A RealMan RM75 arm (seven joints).
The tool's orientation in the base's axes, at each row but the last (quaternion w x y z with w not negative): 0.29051, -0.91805, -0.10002, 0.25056; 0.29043, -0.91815, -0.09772, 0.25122; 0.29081, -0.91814, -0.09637, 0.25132; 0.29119, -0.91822, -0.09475, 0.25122; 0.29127, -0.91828, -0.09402, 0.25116; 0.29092, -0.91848, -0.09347, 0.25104; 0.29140, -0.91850, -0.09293, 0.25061; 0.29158, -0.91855, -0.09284, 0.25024; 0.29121, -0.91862, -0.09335, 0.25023; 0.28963, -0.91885, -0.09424, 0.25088; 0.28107, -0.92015, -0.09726, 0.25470; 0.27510, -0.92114, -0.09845, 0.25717; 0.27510, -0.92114, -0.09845, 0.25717
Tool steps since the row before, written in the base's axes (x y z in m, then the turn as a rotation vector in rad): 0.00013, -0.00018, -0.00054, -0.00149, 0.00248, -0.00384; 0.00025, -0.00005, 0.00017, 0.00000, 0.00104, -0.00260; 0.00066, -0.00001, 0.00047, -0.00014, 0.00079, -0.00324; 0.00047, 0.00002, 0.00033, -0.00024, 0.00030, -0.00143; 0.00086, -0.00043, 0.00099, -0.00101, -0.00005, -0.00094; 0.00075, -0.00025, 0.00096, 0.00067, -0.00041, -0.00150; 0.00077, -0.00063, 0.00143, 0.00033, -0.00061, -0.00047; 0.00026, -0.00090, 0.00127, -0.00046, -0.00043, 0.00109; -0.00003, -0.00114, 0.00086, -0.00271, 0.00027, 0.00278; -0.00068, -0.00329, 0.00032, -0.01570, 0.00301, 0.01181; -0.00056, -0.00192, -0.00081, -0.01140, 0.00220, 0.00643; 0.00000, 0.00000, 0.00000, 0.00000, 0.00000, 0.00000; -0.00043, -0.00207, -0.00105, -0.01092, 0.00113, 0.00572
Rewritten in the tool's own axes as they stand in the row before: 0.00027, 0.00047, 0.00023, 0.00109, 0.00017, 0.00468; 0.00013, -0.00005, -0.00027, 0.00139, 0.00067, 0.00234; 0.00037, -0.00025, -0.00068, 0.00145, 0.00124, 0.00274; 0.00027, -0.00020, -0.00047, 0.00047, 0.00058, 0.00128; 0.00020, -0.00020, -0.00135, -0.00050, 0.00056, 0.00116; 0.00017, -0.00034, -0.00119, 0.00105, 0.00122, 0.00051; -0.00012, -0.00030, -0.00171, 0.00028, 0.00078, -0.00014; -0.00058, 0.00000, -0.00147, -0.00097, -0.00030, -0.00074; -0.00074, 0.00043, -0.00115, -0.00336, -0.00191, -0.00044; -0.00176, 0.00248, -0.00147, -0.01729, -0.00973, 0.00121; -0.00076, 0.00202, -0.00003, -0.01166, -0.00586, 0.00242; 0.00000, 0.00000, 0.00000, 0.00000, 0.00000, 0.00000; -0.00059, 0.00228, 0.00003, -0.01130, -0.00456, 0.00218
